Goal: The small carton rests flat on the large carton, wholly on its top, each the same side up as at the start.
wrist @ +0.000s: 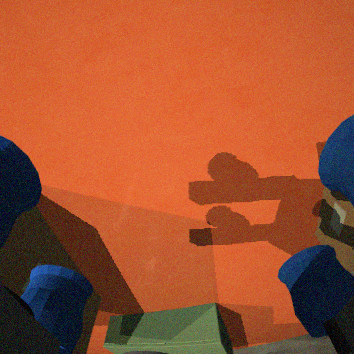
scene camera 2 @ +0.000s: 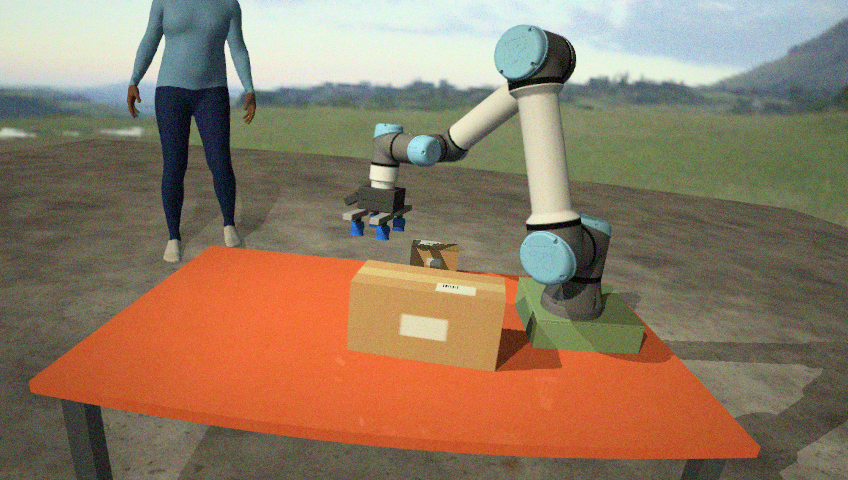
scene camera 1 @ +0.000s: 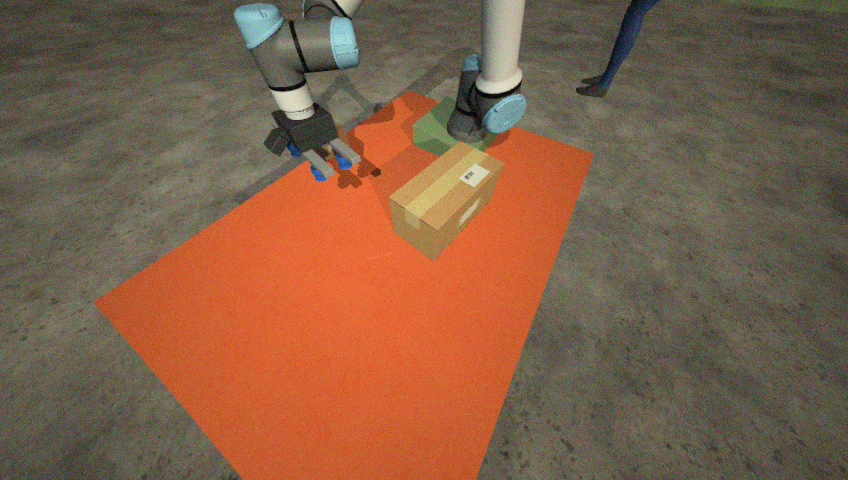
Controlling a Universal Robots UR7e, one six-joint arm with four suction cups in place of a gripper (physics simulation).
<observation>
A large carton shows in the wrist view [36, 244], in scene camera 2 and in scene camera 1. One and the same spot on the large carton: [scene camera 2: 445, 317] is [scene camera 1: 479, 197].
</observation>
